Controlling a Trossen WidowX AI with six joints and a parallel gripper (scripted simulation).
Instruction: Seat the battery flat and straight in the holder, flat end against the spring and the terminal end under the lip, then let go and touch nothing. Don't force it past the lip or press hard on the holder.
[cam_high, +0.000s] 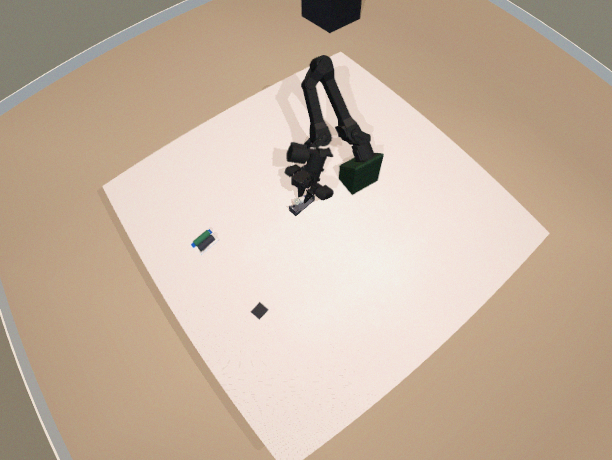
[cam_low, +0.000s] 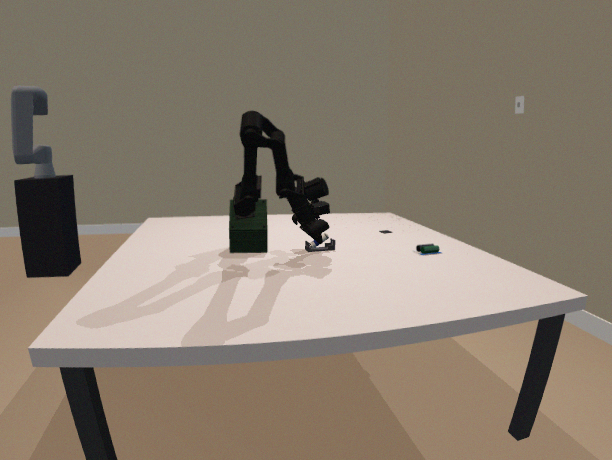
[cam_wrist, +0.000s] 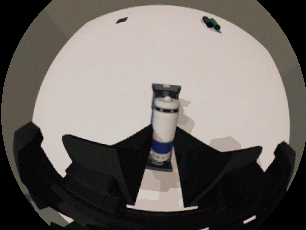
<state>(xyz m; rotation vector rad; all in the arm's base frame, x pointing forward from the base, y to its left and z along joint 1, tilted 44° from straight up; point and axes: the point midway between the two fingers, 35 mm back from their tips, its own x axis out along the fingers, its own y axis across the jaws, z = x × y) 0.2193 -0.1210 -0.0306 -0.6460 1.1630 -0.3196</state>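
The white battery lies 10 mm above my gripper tip.
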